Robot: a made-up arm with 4 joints. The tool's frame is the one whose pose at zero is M.
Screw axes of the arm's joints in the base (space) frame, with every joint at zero. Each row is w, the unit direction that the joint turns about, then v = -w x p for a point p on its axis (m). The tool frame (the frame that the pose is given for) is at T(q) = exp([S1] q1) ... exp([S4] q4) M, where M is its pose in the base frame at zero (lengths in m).
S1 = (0, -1, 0, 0.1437, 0.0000, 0.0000)
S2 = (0, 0, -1, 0.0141, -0.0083, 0.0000)
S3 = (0, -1, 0, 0.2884, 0.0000, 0.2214)
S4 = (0, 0, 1, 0.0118, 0.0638, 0.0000)
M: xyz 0.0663 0.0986 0.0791 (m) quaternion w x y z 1 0 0 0
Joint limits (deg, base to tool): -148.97..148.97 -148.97..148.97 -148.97..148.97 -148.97..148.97
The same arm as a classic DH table. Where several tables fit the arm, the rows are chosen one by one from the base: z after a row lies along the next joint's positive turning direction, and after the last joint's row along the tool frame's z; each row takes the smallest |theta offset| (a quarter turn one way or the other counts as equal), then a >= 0, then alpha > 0; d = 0 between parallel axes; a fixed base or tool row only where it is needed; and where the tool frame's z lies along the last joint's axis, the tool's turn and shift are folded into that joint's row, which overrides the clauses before.
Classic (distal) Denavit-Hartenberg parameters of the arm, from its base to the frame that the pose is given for. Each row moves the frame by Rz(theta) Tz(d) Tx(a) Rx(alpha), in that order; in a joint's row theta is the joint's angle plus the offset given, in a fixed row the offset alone. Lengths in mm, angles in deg.
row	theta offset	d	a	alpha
base (fixed)	0	143.7	0	90
joint 1	0	14.1	-8.3	90
joint 2	0	-144.7	-213.1	-90
joint 3	0	-25.9	157.6	-90
joint 4	33.71	0	156.4	0
tool (fixed)	-33.71	-209.3	0	0
Joint limits (deg, base to tool): -148.97..148.97 -148.97..148.97 -148.97..148.97 -148.97..148.97

